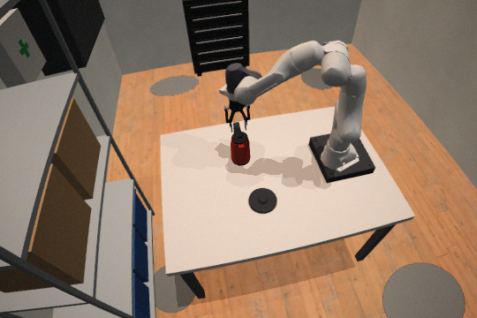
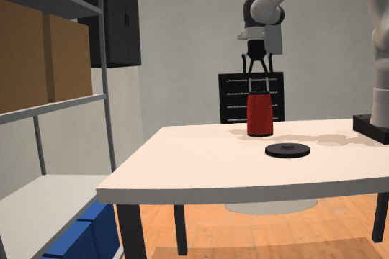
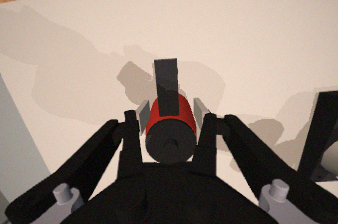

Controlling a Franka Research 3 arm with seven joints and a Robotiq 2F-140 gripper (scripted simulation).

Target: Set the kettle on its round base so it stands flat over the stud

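The red kettle is 1 cm ahead of my hand, 3 cm to the left of it and 10 cm below it. Round my hand: black round base (2 cm behind, 38 cm to the left, 19 cm below).
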